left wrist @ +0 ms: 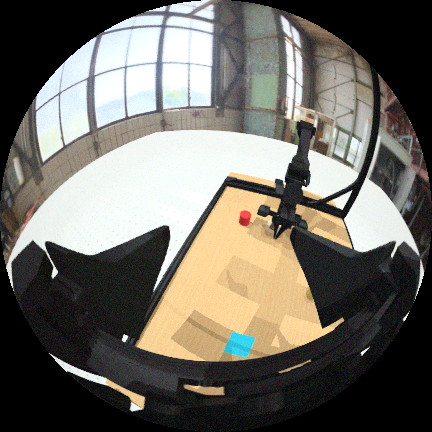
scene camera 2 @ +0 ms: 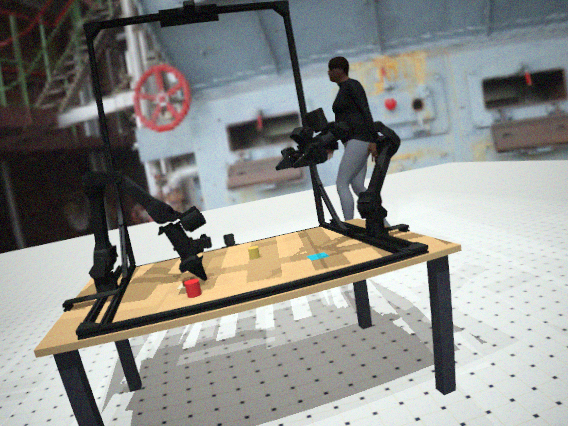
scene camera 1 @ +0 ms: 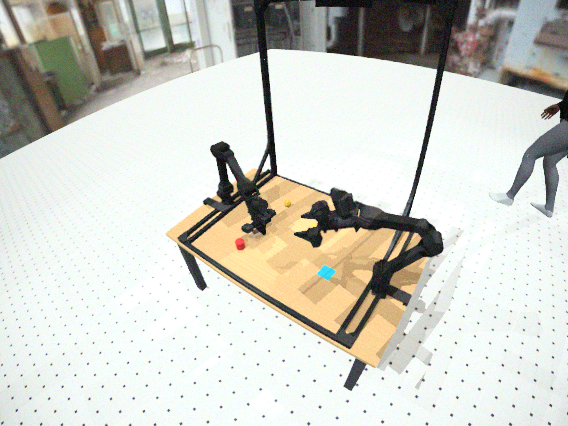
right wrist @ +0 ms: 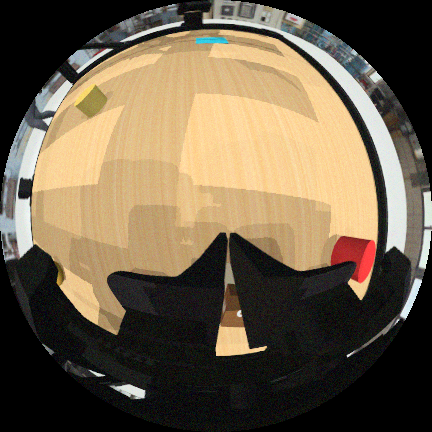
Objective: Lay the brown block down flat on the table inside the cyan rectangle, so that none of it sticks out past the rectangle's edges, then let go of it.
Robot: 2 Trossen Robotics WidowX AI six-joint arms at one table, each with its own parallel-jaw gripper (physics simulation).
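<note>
The brown block shows only in the right wrist view, through the narrow gap behind my right gripper's fingers, low on the table on a pale pad. My right gripper is down at the table with its fingertips together, and the block is not between the tips. The cyan rectangle lies bare far across the table. My left gripper is wide open and empty, held high above the table's middle.
A red cylinder stands close beside the right gripper. A yellow cylinder stands farther back. A small black object sits at the far edge. A black frame rims the table.
</note>
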